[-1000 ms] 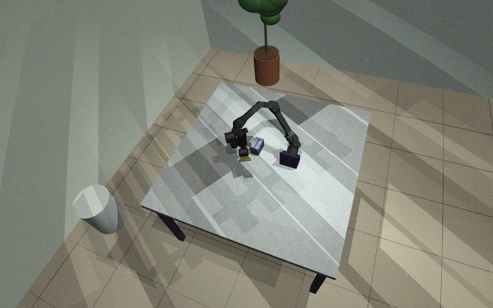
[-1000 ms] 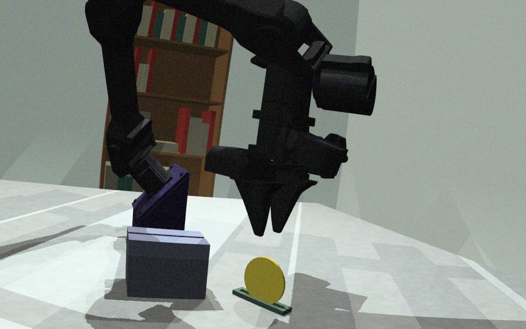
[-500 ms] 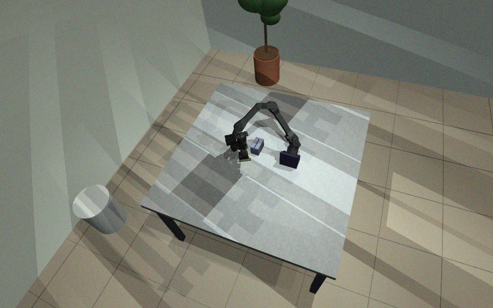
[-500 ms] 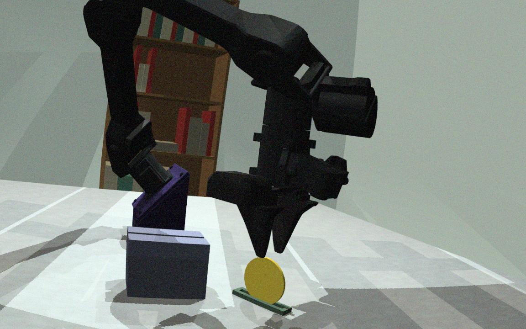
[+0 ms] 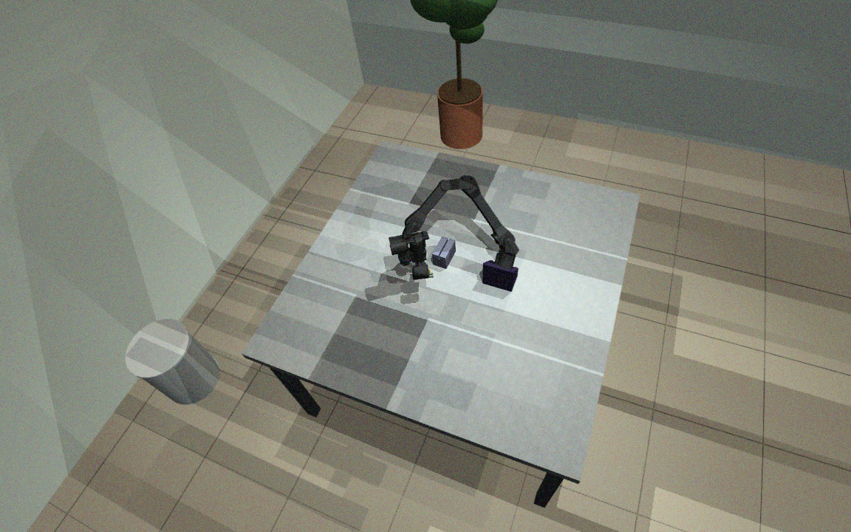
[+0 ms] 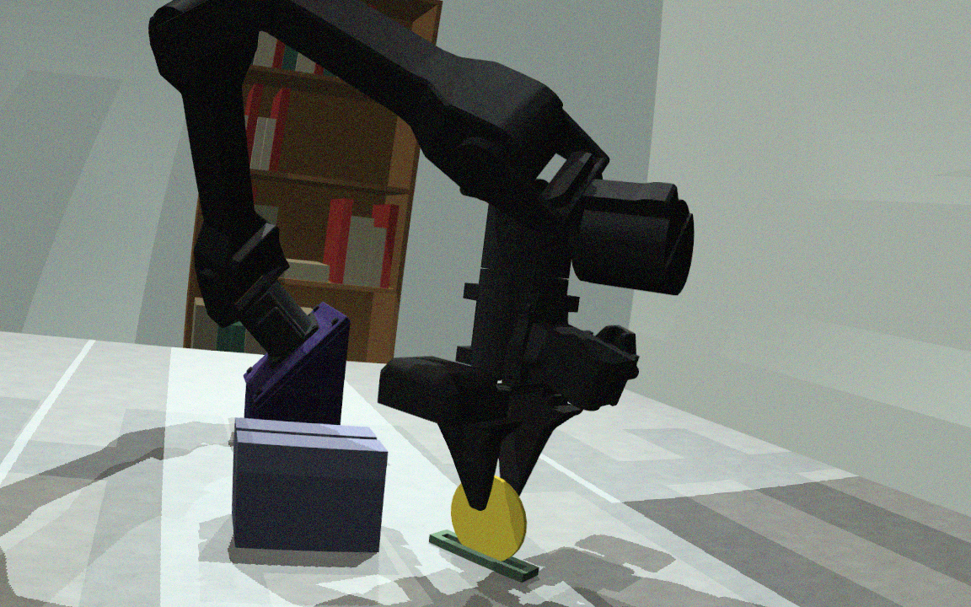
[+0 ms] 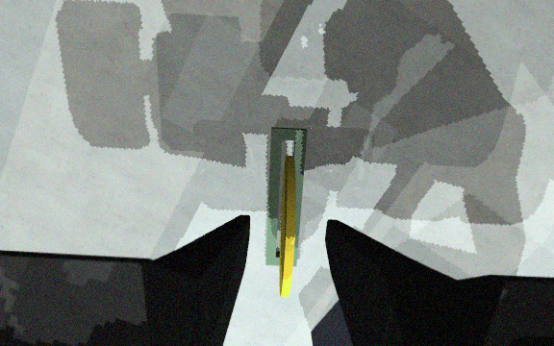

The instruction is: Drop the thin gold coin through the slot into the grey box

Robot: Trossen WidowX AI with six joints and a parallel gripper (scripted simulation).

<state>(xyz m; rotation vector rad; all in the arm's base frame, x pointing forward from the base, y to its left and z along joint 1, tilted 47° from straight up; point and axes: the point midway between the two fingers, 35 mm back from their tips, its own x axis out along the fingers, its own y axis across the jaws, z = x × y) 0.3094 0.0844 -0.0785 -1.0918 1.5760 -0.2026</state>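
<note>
Now: gripper tip 1 cm above the gold coin.
</note>
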